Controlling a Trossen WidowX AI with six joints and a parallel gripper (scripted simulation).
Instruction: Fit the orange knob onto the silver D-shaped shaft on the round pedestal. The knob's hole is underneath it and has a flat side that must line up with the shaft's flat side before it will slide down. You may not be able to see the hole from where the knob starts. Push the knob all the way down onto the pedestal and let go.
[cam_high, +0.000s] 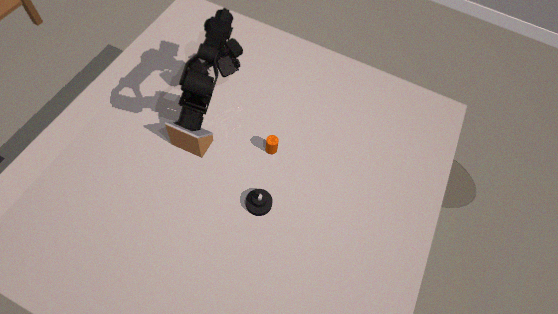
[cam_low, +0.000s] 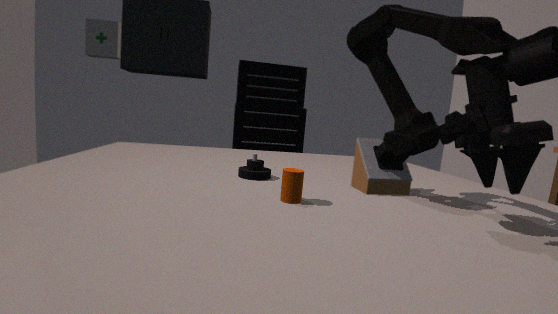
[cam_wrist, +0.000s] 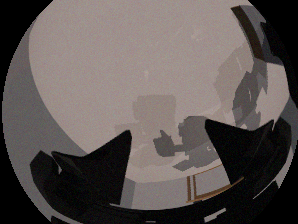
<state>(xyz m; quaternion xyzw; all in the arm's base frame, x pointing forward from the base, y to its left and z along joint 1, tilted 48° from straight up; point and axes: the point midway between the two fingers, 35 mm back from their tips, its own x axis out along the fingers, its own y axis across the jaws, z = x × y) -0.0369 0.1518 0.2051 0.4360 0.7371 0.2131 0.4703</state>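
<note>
My gripper tip is now 30 cm short of the orange knob, 17 cm to the left of it and 3 cm above it. Also, from my gripper tip: black round pedestal: 35 cm ahead, 36 cm to the right, 4 cm below.
</note>
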